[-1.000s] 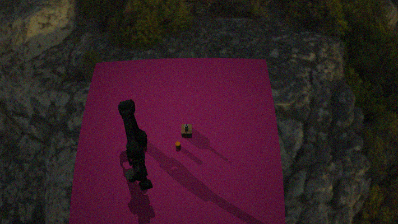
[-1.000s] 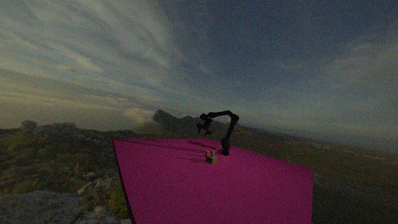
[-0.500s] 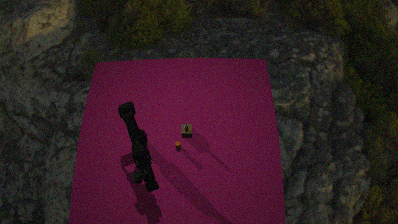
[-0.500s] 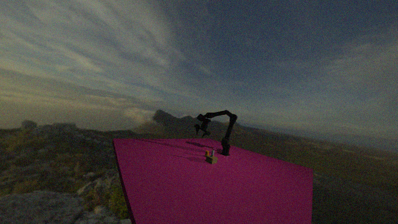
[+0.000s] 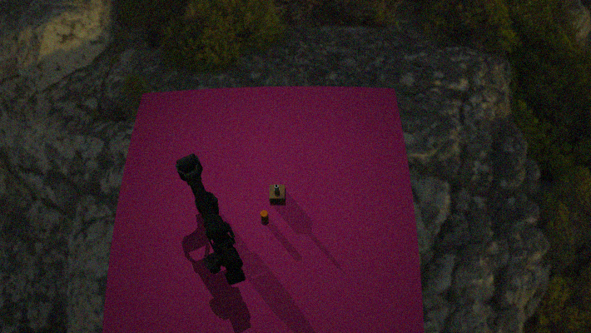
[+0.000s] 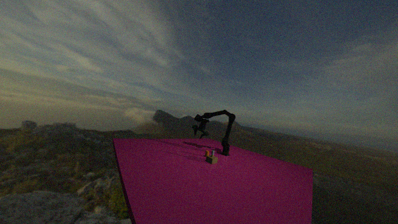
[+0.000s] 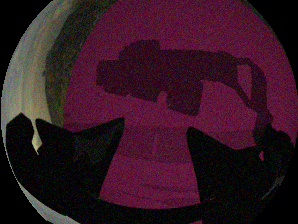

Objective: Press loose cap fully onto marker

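My gripper tip is 110 mm short of the orange cap, 260 mm to the right of it and 80 mm above it. From my gripper tip the other things lie so: tan holder block (150 mm ahead, 360 mm to the left, 80 mm below).
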